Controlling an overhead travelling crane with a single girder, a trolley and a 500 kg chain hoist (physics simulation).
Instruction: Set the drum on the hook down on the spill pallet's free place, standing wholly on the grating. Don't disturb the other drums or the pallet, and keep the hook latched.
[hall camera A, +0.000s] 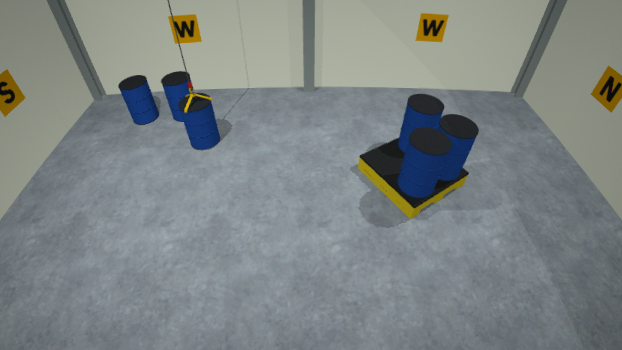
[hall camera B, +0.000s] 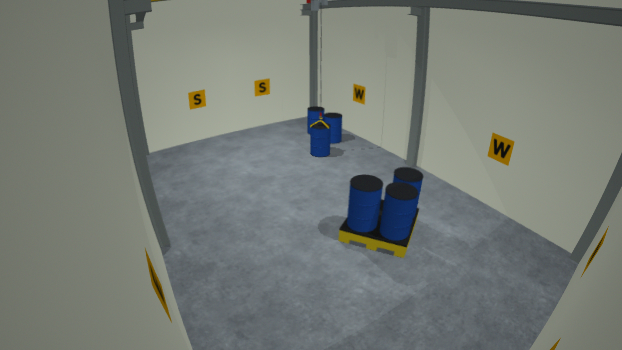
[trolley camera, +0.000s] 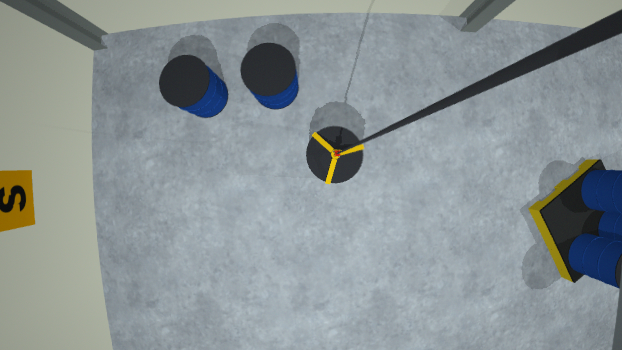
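The blue drum with a black lid (hall camera A: 201, 127) (hall camera B: 320, 143) (trolley camera: 320, 162) is upright on the hook (hall camera A: 190, 90) (hall camera B: 320, 117) (trolley camera: 336, 153) by a yellow three-legged lifter, at or just above the floor; any gap is too small to tell. The hook is shut on the lifter; its latch is too small to make out. The yellow spill pallet (hall camera A: 385, 188) (hall camera B: 372, 245) (trolley camera: 551, 242) is far to the right of the drum in hall camera A. It bears three upright drums. Its bare black grating (hall camera A: 382, 159) (trolley camera: 560, 215) shows at the corner towards the hooked drum.
Two blue drums (hall camera A: 139, 102) (hall camera A: 173, 100) (trolley camera: 185, 80) (trolley camera: 268, 69) stand upright close to the hooked drum, towards the south-west corner. The pallet's drums (hall camera A: 422, 170) (hall camera A: 457, 150) (hall camera A: 422, 120) rise beside the bare grating. Steel columns (hall camera A: 309, 45) (hall camera B: 419, 90) stand along the walls.
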